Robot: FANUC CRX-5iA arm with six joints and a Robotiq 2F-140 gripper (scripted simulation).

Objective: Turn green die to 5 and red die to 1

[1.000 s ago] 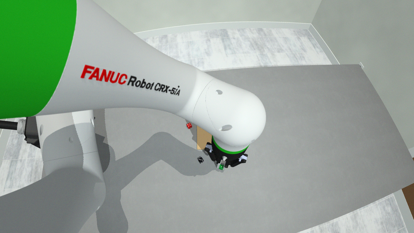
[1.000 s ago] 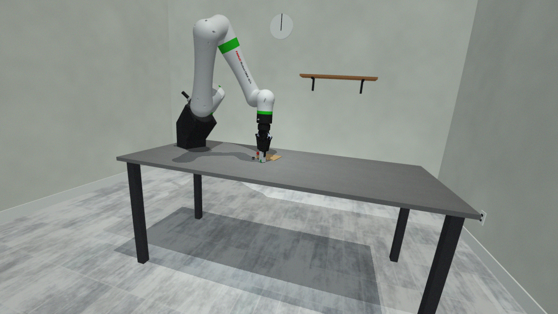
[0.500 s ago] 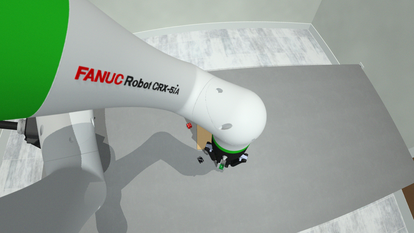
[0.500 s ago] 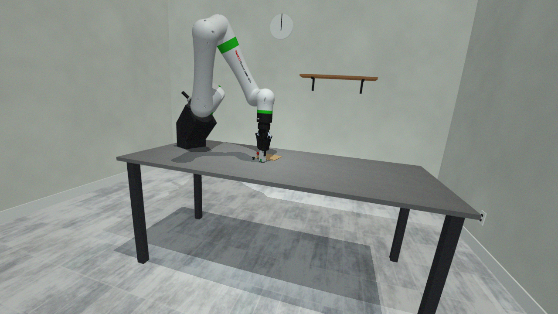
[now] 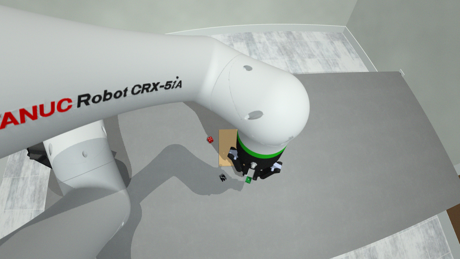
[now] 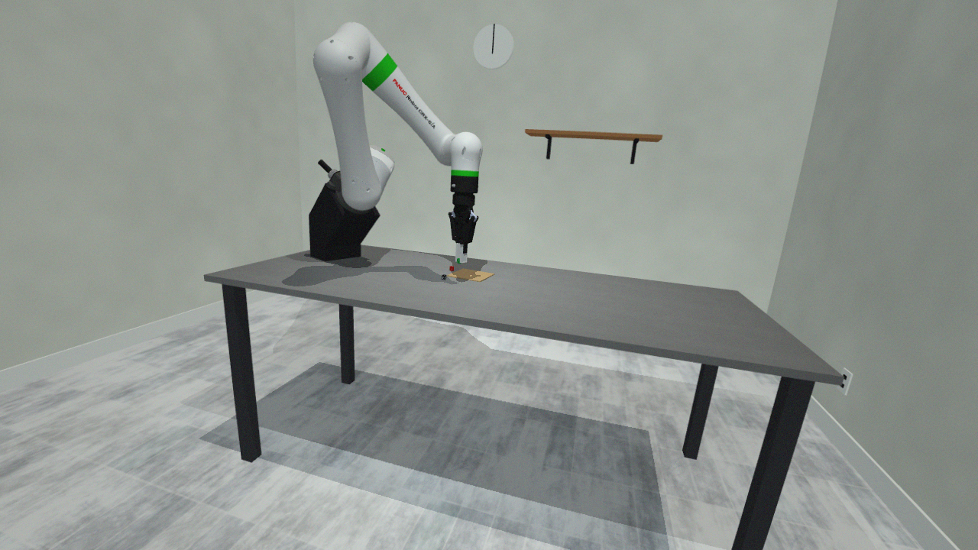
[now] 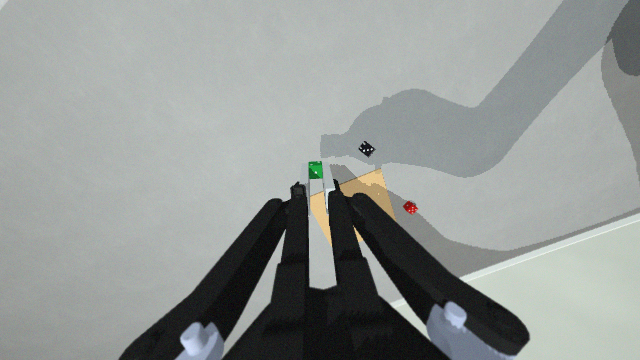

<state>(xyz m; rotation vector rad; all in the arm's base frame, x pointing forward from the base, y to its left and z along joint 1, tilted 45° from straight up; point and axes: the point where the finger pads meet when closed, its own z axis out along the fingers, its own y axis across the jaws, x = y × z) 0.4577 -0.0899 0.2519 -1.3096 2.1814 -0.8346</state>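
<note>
Right now the black die is 110 mm below my hand, 70 mm behind it and 40 mm to the left of it. Also, from my hand: red die (190 mm to the left, 110 mm below, 70 mm behind); then green die (30 mm below); then tan mat (140 mm to the left, 110 mm below, 20 mm ahead).
</note>
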